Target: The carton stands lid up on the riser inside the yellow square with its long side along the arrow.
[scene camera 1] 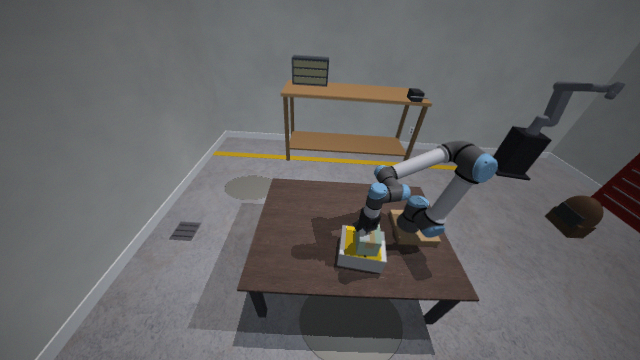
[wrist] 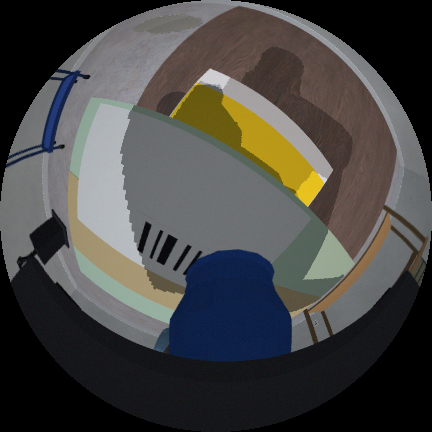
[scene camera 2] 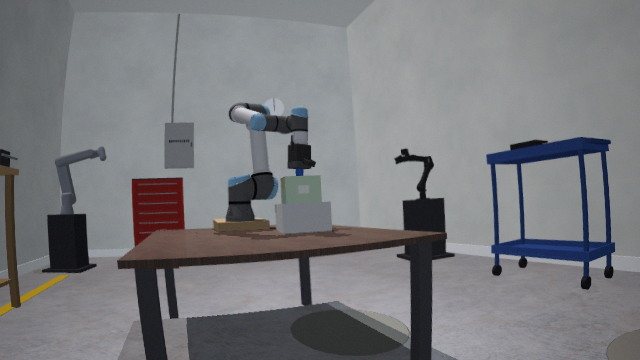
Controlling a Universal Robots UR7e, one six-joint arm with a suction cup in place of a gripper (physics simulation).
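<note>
The pale green carton [scene camera 1: 369, 245] [scene camera 2: 301, 190] [wrist: 209, 189] stands lid up on the white riser [scene camera 1: 358, 263] [scene camera 2: 304, 218] [wrist: 278, 120], its label and barcode on top. It covers the right part of the yellow square [scene camera 1: 349, 238] [wrist: 261, 141]; the arrow is hidden under it. My suction cup [scene camera 2: 298, 171] [wrist: 229, 306] presses on the carton's lid from straight above and is shut on it. In scene camera 2 the carton's bottom meets the riser's top.
The riser sits on the brown table [scene camera 1: 295, 214] [scene camera 2: 223, 246], beside the arm's wooden base block [scene camera 1: 413, 238] [scene camera 2: 241, 224]. A wooden shelf rack [scene camera 1: 353, 92], a blue cart [scene camera 2: 548, 150], a red cabinet [scene camera 2: 157, 206] and two other arms on pedestals stand around the room.
</note>
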